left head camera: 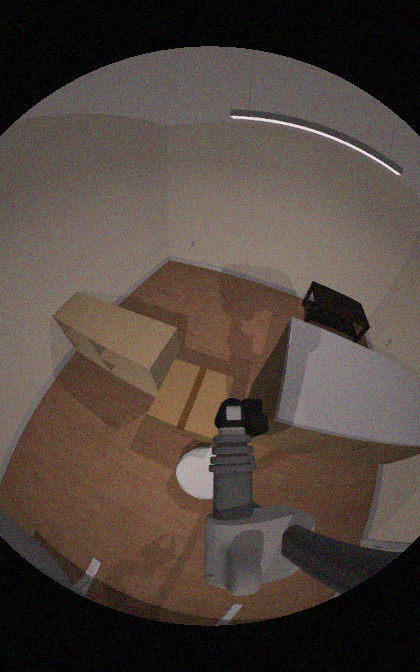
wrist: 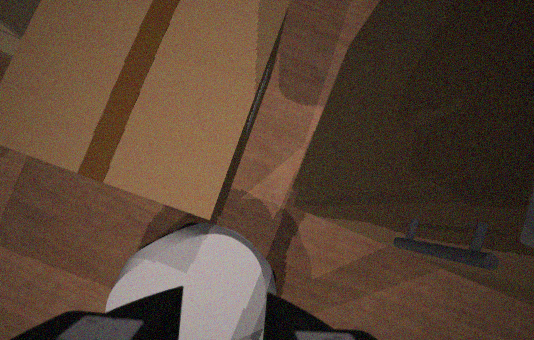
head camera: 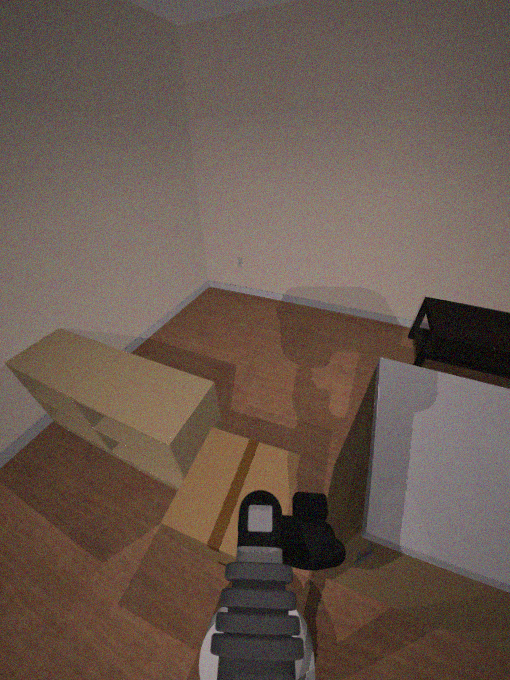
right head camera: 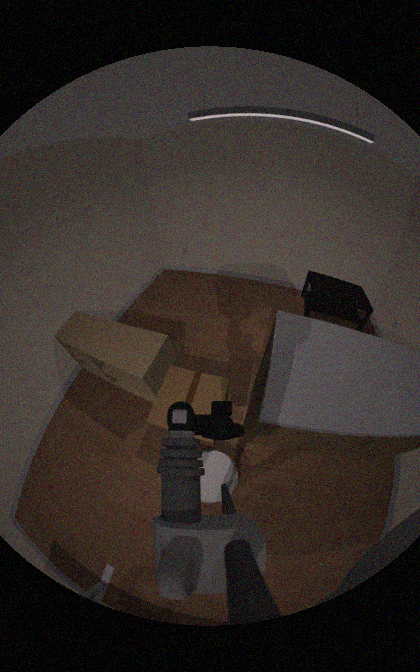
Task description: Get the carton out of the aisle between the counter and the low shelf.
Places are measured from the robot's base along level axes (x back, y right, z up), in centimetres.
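Pixels of known places: gripper, fingertip midpoint: [wrist: 223,315]; robot's base, origin of the base link: [left head camera: 204,471] [wrist: 201,295] [right head camera: 209,474].
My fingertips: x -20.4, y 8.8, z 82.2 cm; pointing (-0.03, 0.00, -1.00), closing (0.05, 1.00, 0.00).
Observation:
Ahead of a thing's pixels: the offset from my fingertips to its top centre. "*": to the spot under its first point. Level surfaces: height alone.
The carton @(dx -31.4, dy -19.6, dz -44.3 cm) [head camera: 200,488] [left head camera: 172,395] [right head camera: 172,390] [wrist: 190,90], tan with a brown tape strip, stands on the floor between the low shelf and the counter. Its left side is close against the end of the wooden low shelf @(dz -24.0 cm) [head camera: 120,384] [left head camera: 125,330] [right head camera: 120,345]. A narrow floor gap separates it from the white-topped counter [head camera: 455,455] [left head camera: 350,385] [right head camera: 340,380] [wrist: 425,125] on the right. My gripper [wrist: 223,315] is open and empty, with its two dark fingertips at the bottom of the wrist view. In the head views, my wrist hides the fingers and overlaps the carton's near right part.
My white round base [left head camera: 192,472] [right head camera: 215,477] is close to the carton's near edge. A handle @(* dx -2.1, dy +17.1, dz -8.6 cm) [wrist: 445,253] sticks out from the counter's near face. A black table [head camera: 466,329] [left head camera: 335,310] [right head camera: 335,295] stands behind the counter. Walls meet in a corner beyond the aisle.

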